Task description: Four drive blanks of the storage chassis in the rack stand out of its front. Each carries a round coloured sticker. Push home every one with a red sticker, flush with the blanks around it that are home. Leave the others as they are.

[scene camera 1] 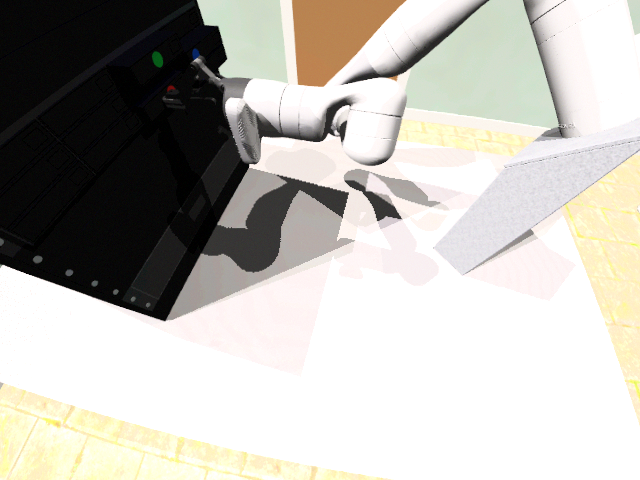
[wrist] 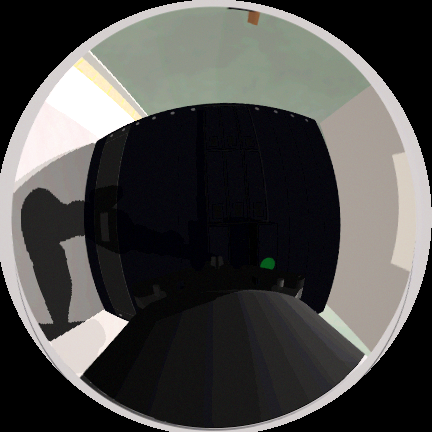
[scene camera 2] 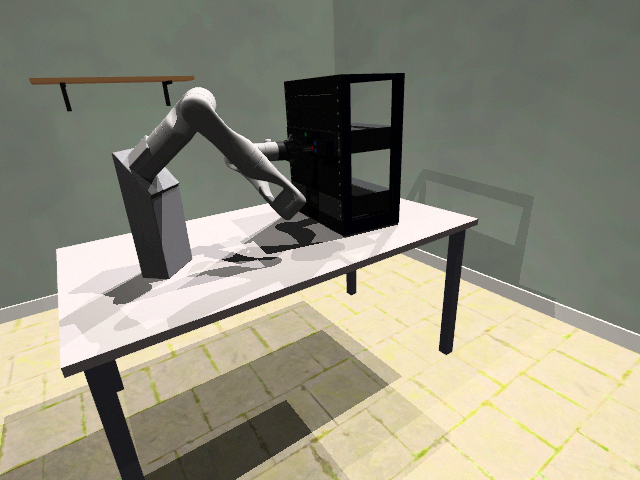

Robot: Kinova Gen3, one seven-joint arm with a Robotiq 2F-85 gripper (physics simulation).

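The black rack [scene camera 1: 159, 310] [scene camera 2: 398, 155] [wrist: 310, 200] holds the dark storage chassis. A green sticker [scene camera 1: 157, 59] [scene camera 2: 305, 134] [wrist: 268, 263] marks a blank that stands out. A blue sticker [scene camera 1: 195, 53] [scene camera 2: 315, 143] is on another protruding blank, and a second blue sticker [scene camera 2: 315, 150] shows below it in scene camera 2. The red sticker [scene camera 1: 171, 88] [scene camera 2: 311, 148] is below the green one, partly covered by my gripper. My gripper [scene camera 1: 180, 86] [scene camera 2: 309, 149] [wrist: 216, 263] is shut and empty, its tips close to the red-stickered blank. Contact and that blank's depth are too dark to tell.
The arm's grey pedestal [scene camera 1: 527, 191] [scene camera 2: 155, 232] stands on the white table [scene camera 1: 387, 361] [scene camera 2: 423, 219] in front of the rack. The protruding green-stickered and blue-stickered blanks are close to the gripper. A wall shelf [scene camera 2: 111, 80] hangs behind the arm.
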